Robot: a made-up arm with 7 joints.
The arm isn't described. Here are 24 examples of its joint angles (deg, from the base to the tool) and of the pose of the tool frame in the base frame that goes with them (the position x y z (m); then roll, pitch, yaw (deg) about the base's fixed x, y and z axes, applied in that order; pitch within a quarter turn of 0, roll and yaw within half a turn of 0).
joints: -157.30 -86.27 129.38 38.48 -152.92 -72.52 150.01
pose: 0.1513 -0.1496 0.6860 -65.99 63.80 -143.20
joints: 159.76 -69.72 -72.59 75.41 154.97 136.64 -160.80
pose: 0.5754 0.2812 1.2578 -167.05 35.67 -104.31
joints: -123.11 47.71 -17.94 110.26 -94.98 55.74 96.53
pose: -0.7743 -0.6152 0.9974 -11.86 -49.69 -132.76
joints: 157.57 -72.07 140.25 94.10 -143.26 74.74 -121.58
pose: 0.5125 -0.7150 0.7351 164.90 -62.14 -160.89
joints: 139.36 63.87 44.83 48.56 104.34 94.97 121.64
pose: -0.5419 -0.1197 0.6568 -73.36 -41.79 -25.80
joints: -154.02 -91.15 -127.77 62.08 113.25 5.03 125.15
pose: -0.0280 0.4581 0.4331 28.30 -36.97 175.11
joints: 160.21 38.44 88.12 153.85 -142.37 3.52 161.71
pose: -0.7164 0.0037 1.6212 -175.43 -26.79 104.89
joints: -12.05 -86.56 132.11 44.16 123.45 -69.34 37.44
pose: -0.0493 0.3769 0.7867 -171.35 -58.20 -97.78
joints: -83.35 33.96 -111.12 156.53 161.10 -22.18 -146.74
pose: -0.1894 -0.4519 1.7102 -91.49 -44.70 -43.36
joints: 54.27 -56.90 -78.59 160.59 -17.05 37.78 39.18
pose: -0.3591 -0.8099 1.4052 158.41 -12.69 -138.53
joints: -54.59 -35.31 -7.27 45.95 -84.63 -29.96 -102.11
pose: 0.2115 -0.3099 1.3176 -159.38 70.63 -62.46
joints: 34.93 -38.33 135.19 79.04 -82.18 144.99 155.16
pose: -0.5729 0.1583 1.1443 -175.07 -42.54 -81.74
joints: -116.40 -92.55 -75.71 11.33 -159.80 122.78 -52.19
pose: -0.3723 0.2185 0.8938 -53.59 61.48 175.06
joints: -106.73 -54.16 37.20 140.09 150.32 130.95 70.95
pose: 0.2813 0.6058 1.4659 91.27 21.58 13.72
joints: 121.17 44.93 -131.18 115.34 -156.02 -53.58 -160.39
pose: 0.1782 0.4201 1.4800 31.48 -64.94 22.31
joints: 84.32 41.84 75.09 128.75 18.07 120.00 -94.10
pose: -0.3569 0.6133 1.2480 35.27 -33.49 -86.51
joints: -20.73 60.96 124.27 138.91 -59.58 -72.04 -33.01
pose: 0.7089 -0.1775 1.3888 -164.78 -12.15 -166.90
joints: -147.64 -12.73 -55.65 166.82 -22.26 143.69 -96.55
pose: 0.0042 0.2609 1.6378 25.53 17.78 -128.28
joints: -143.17 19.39 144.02 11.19 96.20 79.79 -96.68
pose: 0.2153 0.0747 0.8463 133.48 -42.19 14.04
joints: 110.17 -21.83 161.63 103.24 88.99 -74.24 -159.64
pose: -0.1376 -0.5746 1.3169 -40.39 -1.35 -90.34
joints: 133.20 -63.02 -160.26 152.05 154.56 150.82 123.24
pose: 0.5183 -0.5164 1.2853 -176.76 15.58 80.63
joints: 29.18 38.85 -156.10 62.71 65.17 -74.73 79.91
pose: -0.1052 -0.0798 1.4639 -144.50 26.54 128.87
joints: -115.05 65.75 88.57 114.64 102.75 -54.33 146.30
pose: 0.0684 -0.8506 0.9237 16.95 -6.47 -5.09
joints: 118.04 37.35 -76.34 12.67 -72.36 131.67 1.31
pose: 0.2548 0.0627 0.9821 -115.53 -3.32 -68.52
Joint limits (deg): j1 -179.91..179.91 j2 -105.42..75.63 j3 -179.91..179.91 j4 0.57..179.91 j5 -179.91..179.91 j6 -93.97..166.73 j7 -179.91..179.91
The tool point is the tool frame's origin. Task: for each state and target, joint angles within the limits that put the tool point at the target. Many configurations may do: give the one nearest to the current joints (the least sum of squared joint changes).
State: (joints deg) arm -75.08 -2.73 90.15 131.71 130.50 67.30 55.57
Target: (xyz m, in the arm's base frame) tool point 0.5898 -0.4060 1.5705
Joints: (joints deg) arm -69.87 31.48 75.54 125.00 133.14 57.81 55.73
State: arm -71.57 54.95 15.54 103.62 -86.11 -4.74 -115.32
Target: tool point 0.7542 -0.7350 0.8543
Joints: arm -49.23 68.75 19.48 135.38 -80.99 12.07 -115.22
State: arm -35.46 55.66 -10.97 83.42 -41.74 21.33 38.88
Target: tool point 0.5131 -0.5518 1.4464
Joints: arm -33.00 9.20 -11.11 101.67 -41.92 16.61 38.87
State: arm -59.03 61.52 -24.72 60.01 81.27 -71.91 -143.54
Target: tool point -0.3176 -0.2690 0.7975
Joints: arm -75.08 60.73 -40.87 28.78 92.15 -71.01 -143.38
